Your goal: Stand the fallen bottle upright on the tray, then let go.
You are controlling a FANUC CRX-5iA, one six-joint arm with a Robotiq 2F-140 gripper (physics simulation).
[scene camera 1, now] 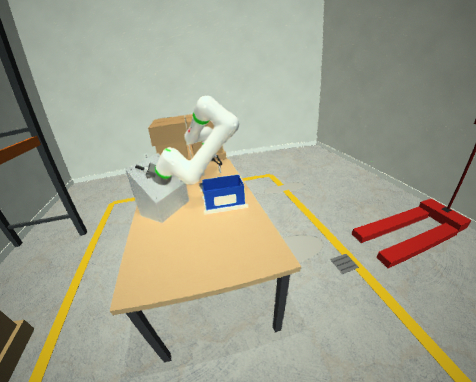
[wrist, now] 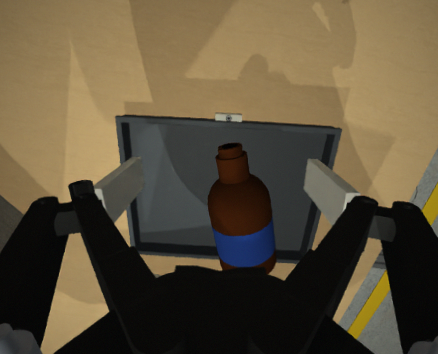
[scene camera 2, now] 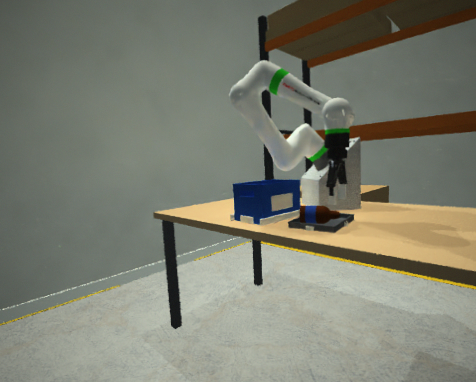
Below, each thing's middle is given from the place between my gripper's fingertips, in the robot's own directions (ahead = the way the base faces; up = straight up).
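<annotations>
There is the brown bottle (wrist: 239,204), and I find it 70 mm to the right of my hand. The bottle is also 50 mm below my hand and 30 mm ahead of it.
</annotations>
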